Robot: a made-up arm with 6 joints. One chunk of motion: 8 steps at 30 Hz.
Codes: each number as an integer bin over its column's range. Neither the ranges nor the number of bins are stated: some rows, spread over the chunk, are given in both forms.
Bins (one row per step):
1: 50 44 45 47 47 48
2: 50 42 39 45 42 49
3: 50 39 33 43 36 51
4: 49 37 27 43 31 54
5: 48 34 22 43 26 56
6: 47 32 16 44 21 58
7: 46 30 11 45 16 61
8: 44 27 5 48 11 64
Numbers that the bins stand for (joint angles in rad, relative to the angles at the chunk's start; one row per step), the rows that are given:
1: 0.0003 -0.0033 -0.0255 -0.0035 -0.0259 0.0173
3: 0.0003 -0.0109 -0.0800 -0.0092 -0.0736 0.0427
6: -0.0015 -0.0215 -0.1573 -0.0078 -0.1388 0.1021
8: -0.0033 -0.0291 -0.2073 -0.0021 -0.1822 0.1530
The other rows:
2: 0.0003 -0.0064 -0.0527 -0.0064 -0.0476 0.0258
4: -0.0003 -0.0139 -0.1073 -0.0092 -0.0954 0.0682
5: -0.0009 -0.0185 -0.1300 -0.0092 -0.1171 0.0852
7: -0.0021 -0.0245 -0.1800 -0.0064 -0.1605 0.1276

